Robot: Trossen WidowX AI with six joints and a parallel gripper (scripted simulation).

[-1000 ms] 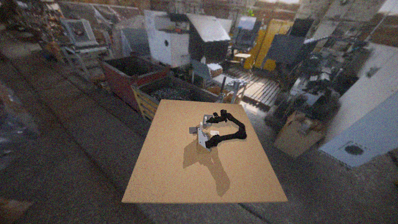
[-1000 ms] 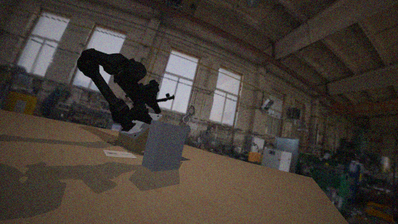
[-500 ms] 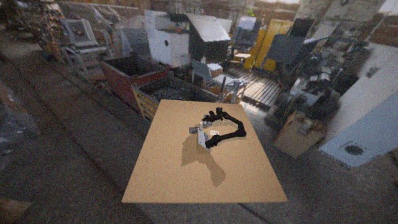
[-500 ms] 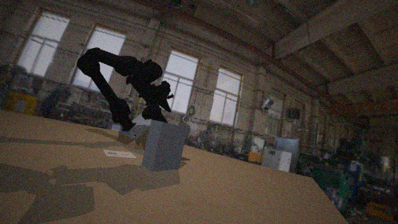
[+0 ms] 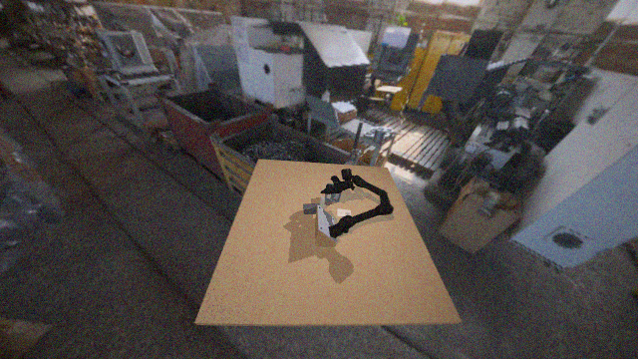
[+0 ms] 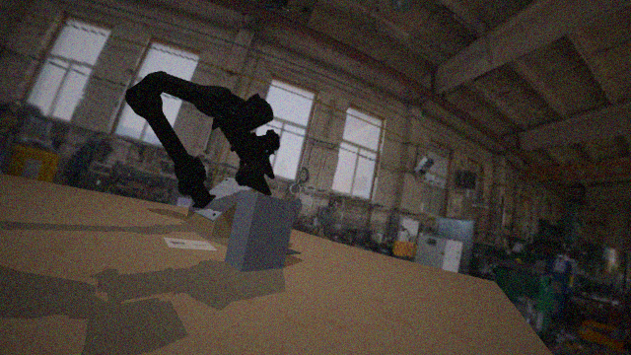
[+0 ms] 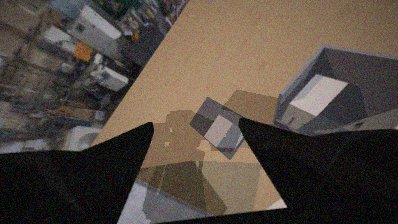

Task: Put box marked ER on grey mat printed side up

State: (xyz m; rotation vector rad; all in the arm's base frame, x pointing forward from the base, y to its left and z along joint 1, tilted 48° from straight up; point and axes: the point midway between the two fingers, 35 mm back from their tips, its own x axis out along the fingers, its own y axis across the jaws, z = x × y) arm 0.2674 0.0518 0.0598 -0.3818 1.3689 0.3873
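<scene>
My gripper tip is 170 mm above the grey mat and 60 mm to the right of it. From my gripper tip the other things lie so: paper (170 mm to the right, 170 mm below, 60 mm behind).
</scene>
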